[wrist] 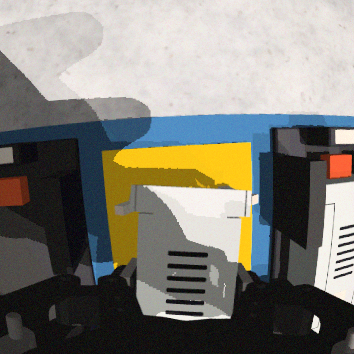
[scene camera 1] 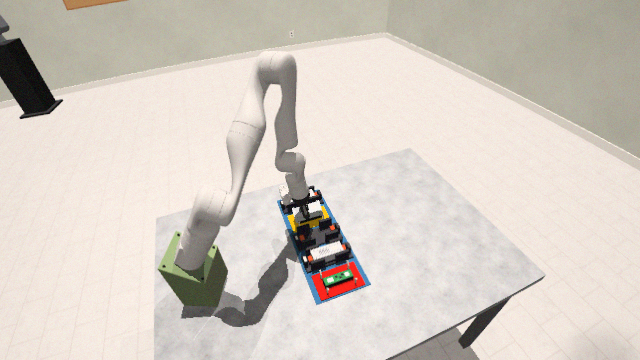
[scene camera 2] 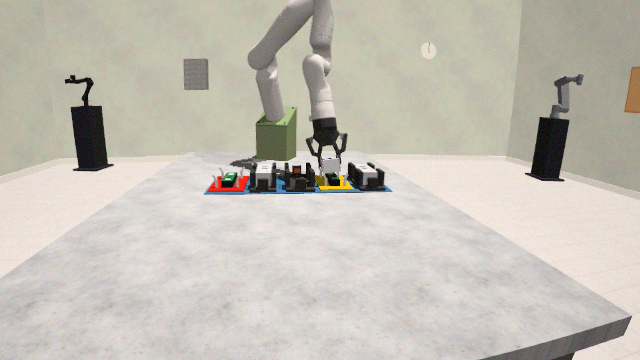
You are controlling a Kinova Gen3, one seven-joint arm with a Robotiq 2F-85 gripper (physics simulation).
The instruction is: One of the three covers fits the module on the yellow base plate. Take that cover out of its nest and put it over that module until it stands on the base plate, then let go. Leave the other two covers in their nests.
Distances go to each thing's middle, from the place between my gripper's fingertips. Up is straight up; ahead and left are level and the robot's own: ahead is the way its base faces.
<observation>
My hand is 50 mm above the yellow base plate (wrist: 200, 165), 10 mm to the right of it and 10 mm short of it. The rest, counted from my hand: red base plate (scene camera 1: 349, 285): 310 mm to the right, 60 mm ahead, 50 mm below.
</observation>
